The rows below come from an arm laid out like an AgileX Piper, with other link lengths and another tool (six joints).
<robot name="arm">
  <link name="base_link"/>
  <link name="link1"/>
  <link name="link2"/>
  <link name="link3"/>
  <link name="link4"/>
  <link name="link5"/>
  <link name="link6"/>
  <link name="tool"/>
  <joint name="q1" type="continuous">
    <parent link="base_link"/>
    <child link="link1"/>
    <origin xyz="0 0 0.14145" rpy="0 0 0"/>
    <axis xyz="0 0 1"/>
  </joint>
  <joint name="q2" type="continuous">
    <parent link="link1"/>
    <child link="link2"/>
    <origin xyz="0 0 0" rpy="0 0 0"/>
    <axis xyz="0 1 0"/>
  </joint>
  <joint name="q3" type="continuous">
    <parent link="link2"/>
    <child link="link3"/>
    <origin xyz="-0.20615 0 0.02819" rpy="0 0 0"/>
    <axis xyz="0 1 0"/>
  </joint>
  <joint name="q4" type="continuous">
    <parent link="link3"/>
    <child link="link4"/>
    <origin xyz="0.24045 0 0.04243" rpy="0 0 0"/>
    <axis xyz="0.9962 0 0.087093"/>
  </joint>
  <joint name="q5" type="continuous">
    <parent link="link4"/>
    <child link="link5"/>
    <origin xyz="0 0 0" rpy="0 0 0"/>
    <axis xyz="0 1 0"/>
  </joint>
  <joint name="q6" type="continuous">
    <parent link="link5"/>
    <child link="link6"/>
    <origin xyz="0.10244 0 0.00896" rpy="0 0 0"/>
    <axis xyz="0.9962 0 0.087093"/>
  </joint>
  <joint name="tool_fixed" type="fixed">
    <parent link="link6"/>
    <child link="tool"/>
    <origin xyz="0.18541 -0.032 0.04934" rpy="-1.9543 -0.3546 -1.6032"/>
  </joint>
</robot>
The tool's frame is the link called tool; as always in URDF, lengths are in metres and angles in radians. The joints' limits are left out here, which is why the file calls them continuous.
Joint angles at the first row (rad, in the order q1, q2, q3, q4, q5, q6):
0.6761 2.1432 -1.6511 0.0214 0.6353 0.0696
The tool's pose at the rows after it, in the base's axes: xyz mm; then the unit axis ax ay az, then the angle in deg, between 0 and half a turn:
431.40, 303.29, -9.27, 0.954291, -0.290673, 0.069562, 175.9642
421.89, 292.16, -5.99, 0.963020, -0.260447, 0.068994, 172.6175
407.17, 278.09, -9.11, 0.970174, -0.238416, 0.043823, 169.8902
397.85, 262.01, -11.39, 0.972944, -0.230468, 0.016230, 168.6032
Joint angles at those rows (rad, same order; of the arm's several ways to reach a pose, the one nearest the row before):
0.6743 2.1093 -1.6511 0.0000 0.7265 0.0136
0.6639 2.0801 -1.6511 0.0000 0.8091 -0.0628
0.6340 2.0582 -1.6492 0.0461 0.9033 -0.1515
0.5880 2.0399 -1.6422 0.0964 0.9732 -0.2228

